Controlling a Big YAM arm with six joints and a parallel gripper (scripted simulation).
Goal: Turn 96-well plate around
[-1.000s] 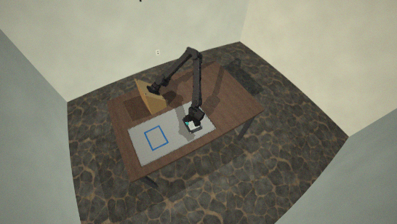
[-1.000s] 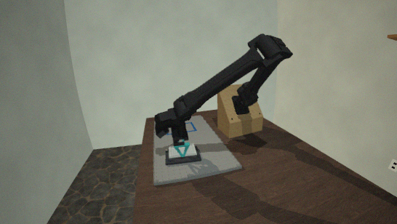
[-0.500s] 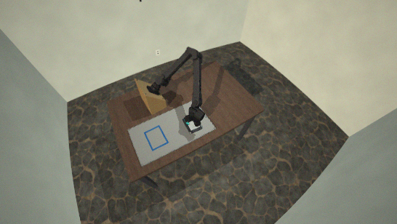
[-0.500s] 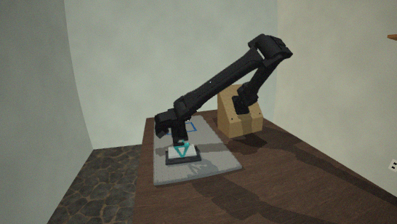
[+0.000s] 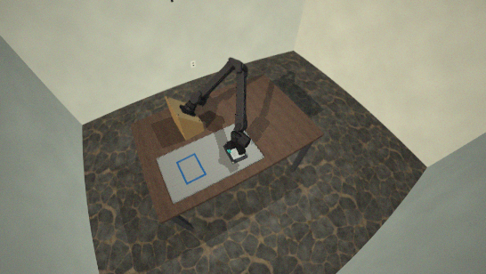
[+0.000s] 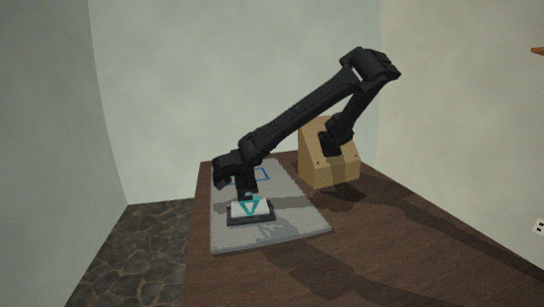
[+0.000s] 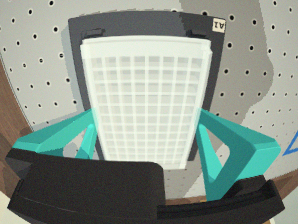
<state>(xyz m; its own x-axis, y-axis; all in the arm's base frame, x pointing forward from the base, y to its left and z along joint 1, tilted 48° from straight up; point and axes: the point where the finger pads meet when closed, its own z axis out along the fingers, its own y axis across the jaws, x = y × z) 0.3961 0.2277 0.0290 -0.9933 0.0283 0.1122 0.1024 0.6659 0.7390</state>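
Now: hand right at the white 96-well plate. From my hand the other things lie so: A1 mark: 70 mm ahead, 60 mm to the right, 20 mm below; dark plate nest N1: 20 mm below.
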